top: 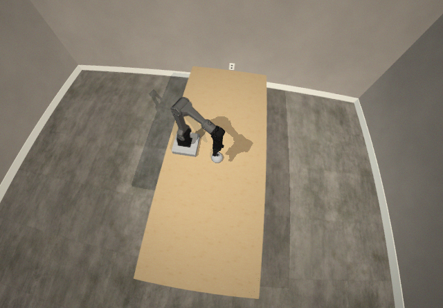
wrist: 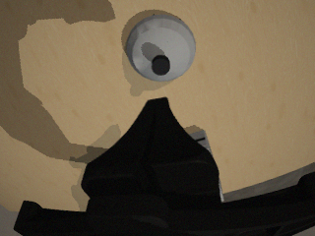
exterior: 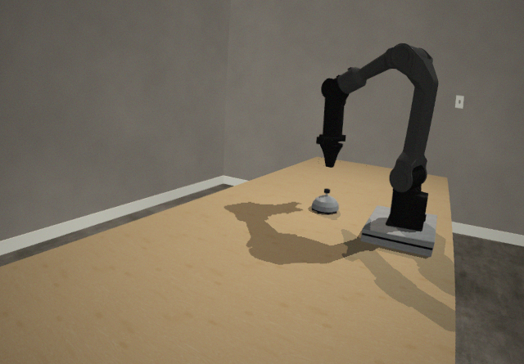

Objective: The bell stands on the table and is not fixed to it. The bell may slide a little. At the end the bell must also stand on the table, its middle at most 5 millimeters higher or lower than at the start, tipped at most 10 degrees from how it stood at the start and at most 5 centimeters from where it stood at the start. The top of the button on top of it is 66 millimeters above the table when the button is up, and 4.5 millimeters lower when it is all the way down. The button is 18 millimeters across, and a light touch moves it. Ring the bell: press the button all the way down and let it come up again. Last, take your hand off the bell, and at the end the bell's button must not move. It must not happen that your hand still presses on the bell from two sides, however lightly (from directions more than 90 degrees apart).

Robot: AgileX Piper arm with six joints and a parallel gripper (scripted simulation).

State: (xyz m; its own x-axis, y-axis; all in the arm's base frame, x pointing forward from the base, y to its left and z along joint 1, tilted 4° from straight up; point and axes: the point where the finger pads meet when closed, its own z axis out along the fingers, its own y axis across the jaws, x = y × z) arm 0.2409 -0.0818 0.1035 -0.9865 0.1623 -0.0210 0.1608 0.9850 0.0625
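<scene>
My gripper is now 9 cm above the black button. Round my hand: bell 10 cm below.
</scene>
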